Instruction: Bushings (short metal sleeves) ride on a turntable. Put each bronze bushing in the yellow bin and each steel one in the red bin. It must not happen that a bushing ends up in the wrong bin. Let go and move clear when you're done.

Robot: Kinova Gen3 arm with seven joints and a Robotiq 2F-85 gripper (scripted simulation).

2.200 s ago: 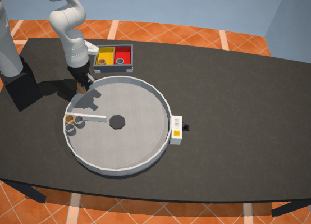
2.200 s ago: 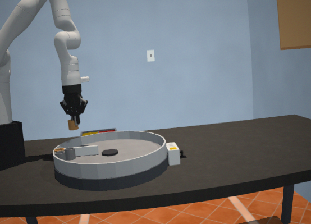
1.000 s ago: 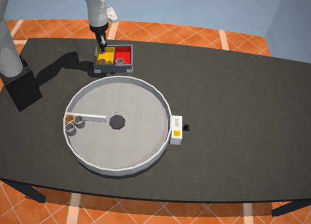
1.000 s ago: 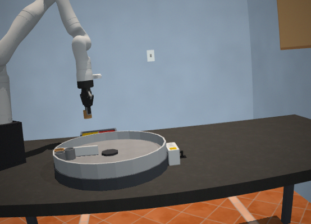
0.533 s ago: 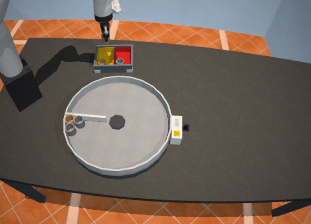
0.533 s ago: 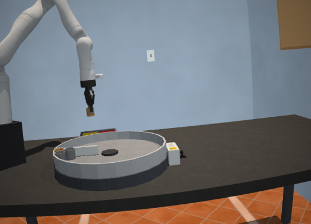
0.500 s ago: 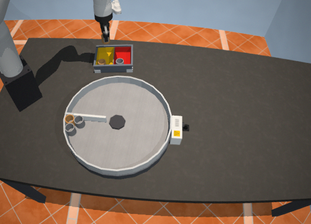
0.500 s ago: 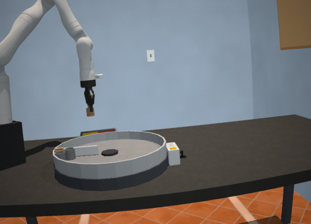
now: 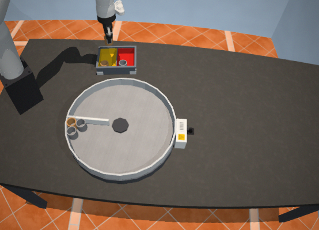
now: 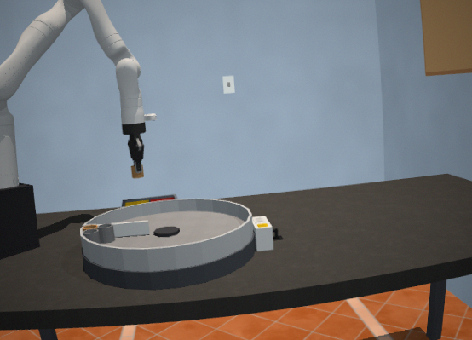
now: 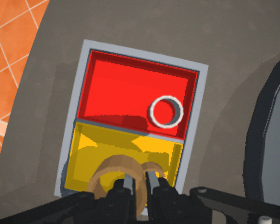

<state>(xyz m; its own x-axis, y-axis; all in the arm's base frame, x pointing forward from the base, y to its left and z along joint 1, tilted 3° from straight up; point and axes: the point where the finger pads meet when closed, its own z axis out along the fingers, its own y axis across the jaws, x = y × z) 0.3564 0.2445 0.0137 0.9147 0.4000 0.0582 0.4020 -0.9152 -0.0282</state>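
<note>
Now: hand 15 cm above the yellow bin, 2 cm to the right of it and 2 cm short of it. From my hand the other things lie so: turntable 35 cm to the right, 12 cm below, 12 cm ahead.
</note>
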